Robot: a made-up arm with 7 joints.
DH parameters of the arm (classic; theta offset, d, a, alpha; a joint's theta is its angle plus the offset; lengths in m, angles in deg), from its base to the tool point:
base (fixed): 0 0 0 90
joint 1: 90 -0.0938 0 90
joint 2: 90 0 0 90
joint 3: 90 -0.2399 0 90
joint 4: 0 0 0 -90
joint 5: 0 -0.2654 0 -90
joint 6: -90 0 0 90
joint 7: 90 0 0 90
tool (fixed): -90 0 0 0
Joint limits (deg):
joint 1: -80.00..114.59
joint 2: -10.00..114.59
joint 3: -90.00..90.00
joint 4: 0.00..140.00
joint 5: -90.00..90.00
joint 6: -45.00..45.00
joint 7: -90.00..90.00
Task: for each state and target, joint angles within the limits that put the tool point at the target. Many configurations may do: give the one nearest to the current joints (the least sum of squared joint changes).
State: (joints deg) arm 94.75 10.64 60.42 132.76 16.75 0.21 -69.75
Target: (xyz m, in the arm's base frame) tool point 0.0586 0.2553 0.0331
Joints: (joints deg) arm 85.27 -6.53 77.22 139.88 16.75 0.21 -69.75
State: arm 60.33 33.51 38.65 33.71 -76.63 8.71 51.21
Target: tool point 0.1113 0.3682 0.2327
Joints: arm 88.15 45.67 26.46 83.76 -76.63 8.71 51.21
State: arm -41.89 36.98 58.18 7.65 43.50 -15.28 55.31
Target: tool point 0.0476 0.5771 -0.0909
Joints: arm -20.36 72.75 45.57 24.23 43.50 -15.28 55.31
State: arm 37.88 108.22 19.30 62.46 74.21 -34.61 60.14
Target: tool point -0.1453 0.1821 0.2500
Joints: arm 68.86 111.11 44.67 106.69 74.21 -34.61 60.14
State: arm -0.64 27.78 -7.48 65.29 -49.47 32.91 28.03
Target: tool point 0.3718 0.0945 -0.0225
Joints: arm 42.67 12.50 -12.55 85.16 -49.47 32.91 28.03
